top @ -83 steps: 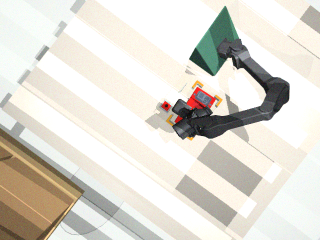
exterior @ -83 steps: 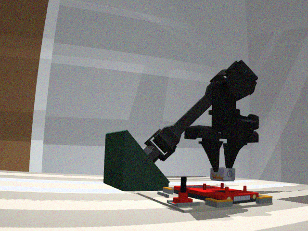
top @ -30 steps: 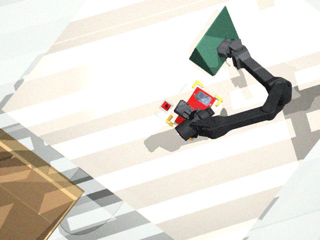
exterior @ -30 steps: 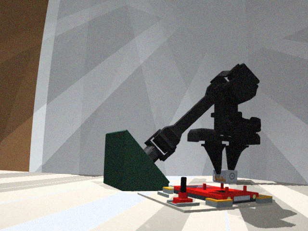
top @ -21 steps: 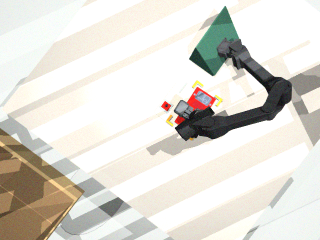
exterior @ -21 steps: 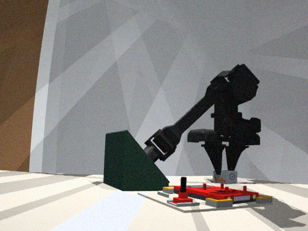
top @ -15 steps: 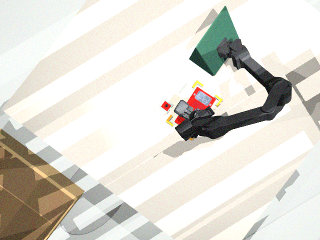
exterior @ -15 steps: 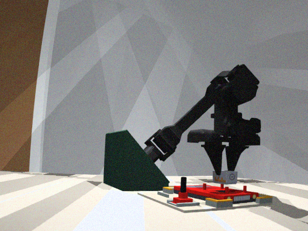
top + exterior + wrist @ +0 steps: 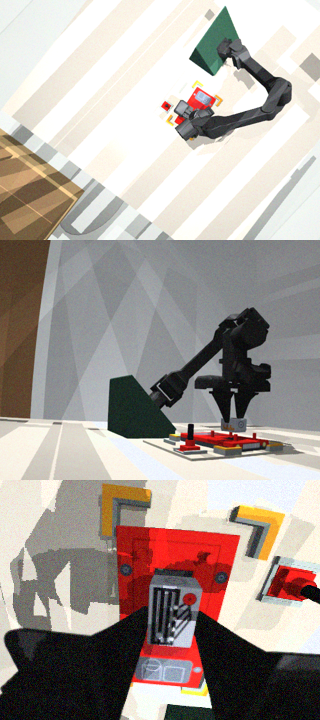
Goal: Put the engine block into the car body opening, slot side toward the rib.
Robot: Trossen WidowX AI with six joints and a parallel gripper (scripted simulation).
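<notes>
Right now my gripper tip is 1 cm above the engine block. From my gripper tip the other things lie so: black peg 13 cm to the right, 4 cm ahead, 3 cm below.
</notes>
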